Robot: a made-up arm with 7 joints. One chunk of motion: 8 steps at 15 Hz.
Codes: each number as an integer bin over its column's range. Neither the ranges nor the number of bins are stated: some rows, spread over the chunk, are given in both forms.
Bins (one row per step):
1: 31 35 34 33 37 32 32
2: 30 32 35 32 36 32 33
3: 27 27 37 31 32 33 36
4: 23 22 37 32 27 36 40
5: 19 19 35 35 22 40 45
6: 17 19 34 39 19 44 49
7: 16 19 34 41 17 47 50
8: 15 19 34 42 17 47 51
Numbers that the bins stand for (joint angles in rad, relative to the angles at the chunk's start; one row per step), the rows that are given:
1: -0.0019 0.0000 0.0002 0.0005 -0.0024 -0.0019 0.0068
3: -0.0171 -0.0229 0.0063 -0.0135 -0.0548 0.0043 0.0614
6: -0.0552 -0.0457 0.0002 0.0424 -0.1910 0.0724 0.2389
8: -0.0629 -0.0457 0.0002 0.0633 -0.2119 0.0910 0.2662
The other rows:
2: -0.0057 -0.0086 0.0022 -0.0065 -0.0129 -0.0019 0.0205
4: -0.0324 -0.0371 0.0063 -0.0065 -0.1071 0.0229 0.1160
5: -0.0476 -0.0457 0.0022 0.0144 -0.1595 0.0476 0.1843
7: -0.0590 -0.0457 0.0002 0.0563 -0.2119 0.0910 0.2525

